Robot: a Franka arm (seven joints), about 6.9 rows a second.
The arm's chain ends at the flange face. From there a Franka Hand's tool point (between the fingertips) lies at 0.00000 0.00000 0.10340 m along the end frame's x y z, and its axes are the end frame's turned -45 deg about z.
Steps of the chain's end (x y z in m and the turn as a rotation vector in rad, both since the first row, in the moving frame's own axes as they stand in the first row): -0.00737, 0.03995, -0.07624, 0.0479, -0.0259, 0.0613; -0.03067, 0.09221, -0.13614, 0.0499, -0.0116, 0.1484; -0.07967, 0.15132, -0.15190, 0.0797, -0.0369, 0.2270; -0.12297, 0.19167, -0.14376, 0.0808, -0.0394, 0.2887; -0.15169, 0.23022, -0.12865, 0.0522, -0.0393, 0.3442; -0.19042, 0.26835, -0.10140, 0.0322, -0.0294, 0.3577; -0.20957, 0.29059, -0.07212, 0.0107, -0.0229, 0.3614; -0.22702, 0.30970, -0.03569, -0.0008, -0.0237, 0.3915
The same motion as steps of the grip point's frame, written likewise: -0.03169, 0.01770, -0.07639, 0.0522, 0.0156, 0.0613; -0.08377, 0.03924, -0.13628, 0.0435, 0.0271, 0.1484; -0.15927, 0.04258, -0.15230, 0.0824, 0.0303, 0.2270; -0.21824, 0.04036, -0.14417, 0.0850, 0.0293, 0.2887; -0.26799, 0.04914, -0.12887, 0.0647, 0.0091, 0.3442; -0.32340, 0.05073, -0.10150, 0.0436, 0.0020, 0.3577; -0.35410, 0.05473, -0.07215, 0.0238, -0.0086, 0.3614; -0.38094, 0.05649, -0.03572, 0.0162, -0.0173, 0.3915
